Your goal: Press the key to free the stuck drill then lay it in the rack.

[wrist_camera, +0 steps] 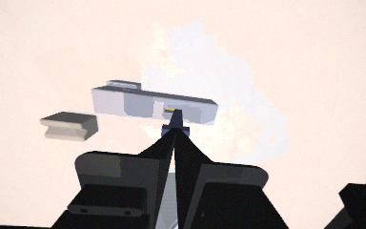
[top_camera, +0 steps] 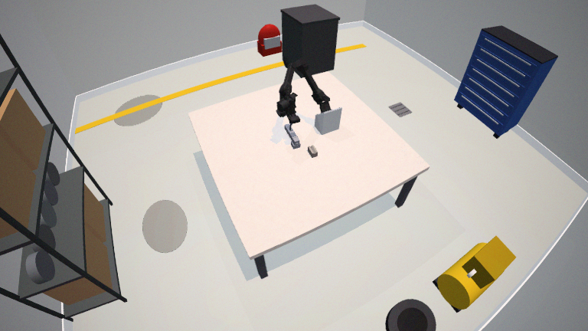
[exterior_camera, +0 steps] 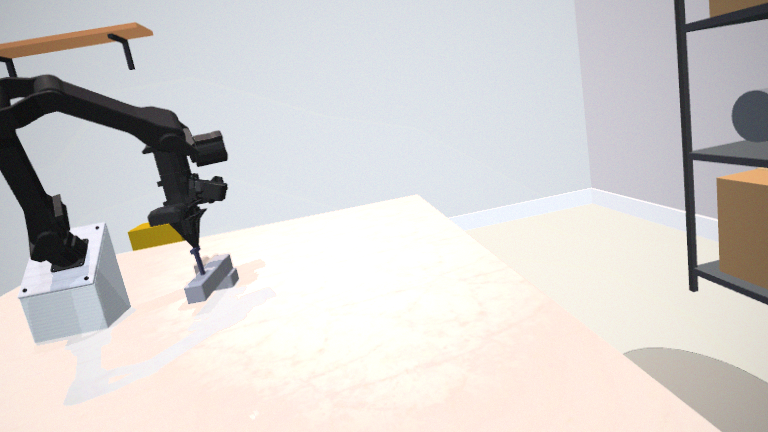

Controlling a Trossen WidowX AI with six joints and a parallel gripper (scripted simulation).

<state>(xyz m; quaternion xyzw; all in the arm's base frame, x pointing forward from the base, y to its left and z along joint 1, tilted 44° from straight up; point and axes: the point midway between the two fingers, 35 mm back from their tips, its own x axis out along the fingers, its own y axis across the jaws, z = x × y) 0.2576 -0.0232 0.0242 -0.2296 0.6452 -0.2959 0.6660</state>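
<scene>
Right now the drill is 80 mm below my gripper tip, 50 mm to the left of it and 10 mm ahead of it. Round my gripper tip: beige rack (210 mm to the left, 100 mm below, 50 mm behind); dark blue key (30 mm below); grey block (80 mm below, 40 mm to the left).
</scene>
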